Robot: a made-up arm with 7 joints. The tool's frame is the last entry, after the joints.
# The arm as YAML. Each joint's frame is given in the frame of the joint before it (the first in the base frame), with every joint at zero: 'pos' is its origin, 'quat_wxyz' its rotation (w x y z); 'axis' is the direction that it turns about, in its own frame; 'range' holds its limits. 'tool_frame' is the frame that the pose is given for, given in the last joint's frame.
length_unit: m
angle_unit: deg
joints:
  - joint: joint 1
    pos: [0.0, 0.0, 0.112]
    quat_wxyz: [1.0, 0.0, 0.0, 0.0]
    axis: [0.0, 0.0, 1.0]
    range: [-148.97, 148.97]
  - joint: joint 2
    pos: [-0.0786, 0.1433, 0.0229]
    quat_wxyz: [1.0, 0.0, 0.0, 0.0]
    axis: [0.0, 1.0, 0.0]
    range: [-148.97, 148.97]
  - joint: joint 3
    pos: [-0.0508, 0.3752, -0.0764]
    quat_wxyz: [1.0, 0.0, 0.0, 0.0]
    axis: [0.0, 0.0, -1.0]
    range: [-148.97, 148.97]
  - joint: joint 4
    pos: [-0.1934, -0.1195, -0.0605]
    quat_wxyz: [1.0, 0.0, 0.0, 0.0]
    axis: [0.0, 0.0, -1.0]
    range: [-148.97, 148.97]
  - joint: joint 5
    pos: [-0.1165, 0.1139, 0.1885]
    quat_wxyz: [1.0, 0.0, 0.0, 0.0]
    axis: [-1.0, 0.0, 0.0]
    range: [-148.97, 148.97]
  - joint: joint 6
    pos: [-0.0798, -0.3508, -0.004]
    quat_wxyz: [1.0, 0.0, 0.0, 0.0]
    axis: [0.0, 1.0, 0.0]
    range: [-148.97, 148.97]
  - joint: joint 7
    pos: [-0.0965, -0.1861, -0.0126]
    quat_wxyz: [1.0, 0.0, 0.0, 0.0]
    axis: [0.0, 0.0, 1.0]
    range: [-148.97, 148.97]
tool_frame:
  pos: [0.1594, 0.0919, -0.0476]
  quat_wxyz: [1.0, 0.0, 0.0, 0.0]
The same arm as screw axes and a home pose.
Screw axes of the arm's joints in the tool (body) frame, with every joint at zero. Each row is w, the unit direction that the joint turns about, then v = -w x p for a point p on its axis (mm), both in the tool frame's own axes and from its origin. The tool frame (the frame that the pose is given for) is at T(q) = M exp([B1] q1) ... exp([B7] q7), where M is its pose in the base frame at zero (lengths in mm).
B1 = (0, 0, 1, -67.9, -456.2, 0)
B2 = (0, 1, 0, -12.6, 0, 377.6)
B3 = (0, 0, -1, -450.6, 326.8, 0)
B4 = (0, 0, -1, -331.1, 133.4, 0)
B5 = (-1, 0, 0, 0, -64.2, 445)
B6 = (0, 1, 0, -60.2, 0, -62.9)
B7 = (0, 0, 1, -91.9, 159.4, 0)
M: xyz -456.2 67.9 122.3 (mm) rpy 0 0 0 (deg, as in URDF)
Joint limits (deg, base to tool): -148.97..148.97 -148.97..148.97 -148.97..148.97 -148.97..148.97 -148.97..148.97 -148.97..148.97 -148.97..148.97

